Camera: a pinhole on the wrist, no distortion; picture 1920 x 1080 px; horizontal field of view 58.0 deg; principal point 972.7 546.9 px. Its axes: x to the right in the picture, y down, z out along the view. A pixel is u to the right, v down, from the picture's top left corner.
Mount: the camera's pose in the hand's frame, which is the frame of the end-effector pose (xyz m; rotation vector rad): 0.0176 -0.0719 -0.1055 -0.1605 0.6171 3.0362
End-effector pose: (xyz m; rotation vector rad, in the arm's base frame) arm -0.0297 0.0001 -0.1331 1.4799 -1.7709 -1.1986
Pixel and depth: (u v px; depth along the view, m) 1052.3 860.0 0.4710
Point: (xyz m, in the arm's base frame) -0.3313 0.1542 -0.2606
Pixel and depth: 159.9 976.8 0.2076
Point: -0.1305 -0.0547 -0.2338
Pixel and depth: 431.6 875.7 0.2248
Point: -0.1385 -0.0251 -0.2209
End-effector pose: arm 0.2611 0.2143 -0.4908 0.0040 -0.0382 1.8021
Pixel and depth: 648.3 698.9 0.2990
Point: 0.2284 0.2471 -0.3058
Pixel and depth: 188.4 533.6 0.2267
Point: 0.2203 0.3032 -0.3764
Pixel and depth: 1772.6 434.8 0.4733
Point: 0.1700 -0.0628 -0.2079
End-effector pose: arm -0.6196 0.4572 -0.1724 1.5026 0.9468 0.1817
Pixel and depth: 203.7 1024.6 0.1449
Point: -0.5698 0.4549 -0.2567
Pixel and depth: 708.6 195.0 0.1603
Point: -0.5725 0.4546 -0.1726
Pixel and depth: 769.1 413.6 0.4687
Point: -0.3399 0.2564 -0.1208
